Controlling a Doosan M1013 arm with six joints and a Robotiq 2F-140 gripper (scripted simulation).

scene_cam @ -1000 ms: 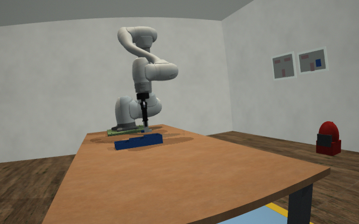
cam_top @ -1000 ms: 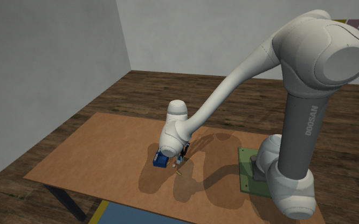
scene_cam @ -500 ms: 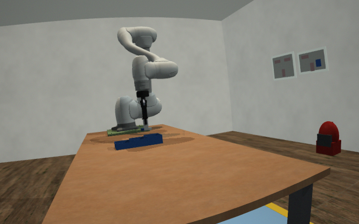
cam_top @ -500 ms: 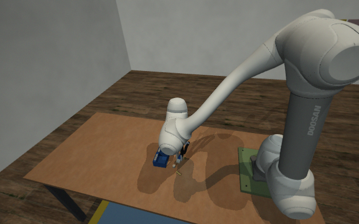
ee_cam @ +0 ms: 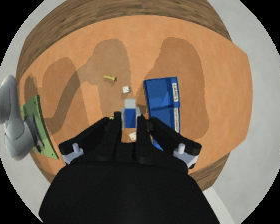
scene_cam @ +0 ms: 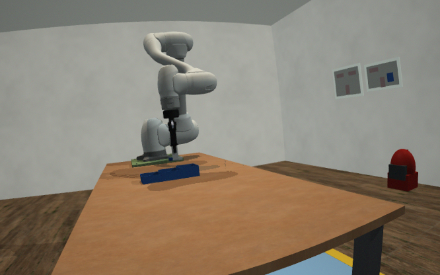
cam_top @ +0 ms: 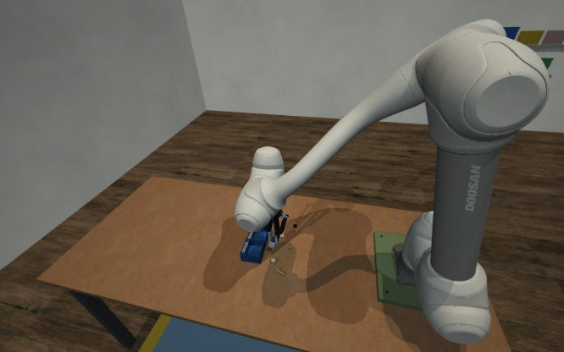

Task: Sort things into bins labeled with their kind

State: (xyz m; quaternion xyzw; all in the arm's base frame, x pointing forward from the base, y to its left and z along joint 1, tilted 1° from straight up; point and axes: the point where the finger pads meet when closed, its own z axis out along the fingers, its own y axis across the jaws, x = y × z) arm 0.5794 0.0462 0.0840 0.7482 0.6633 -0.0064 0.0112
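My gripper is now 90 mm short of the long blue bin, 80 mm above it and 50 mm to the left of it. From my hand the other things lie so: brass bolt 100 mm below, 90 mm to the left, 50 mm behind; then brass nut 100 mm below, 60 mm behind, 30 mm to the right; then white flat part 100 mm below, 90 mm to the right, 10 mm ahead.
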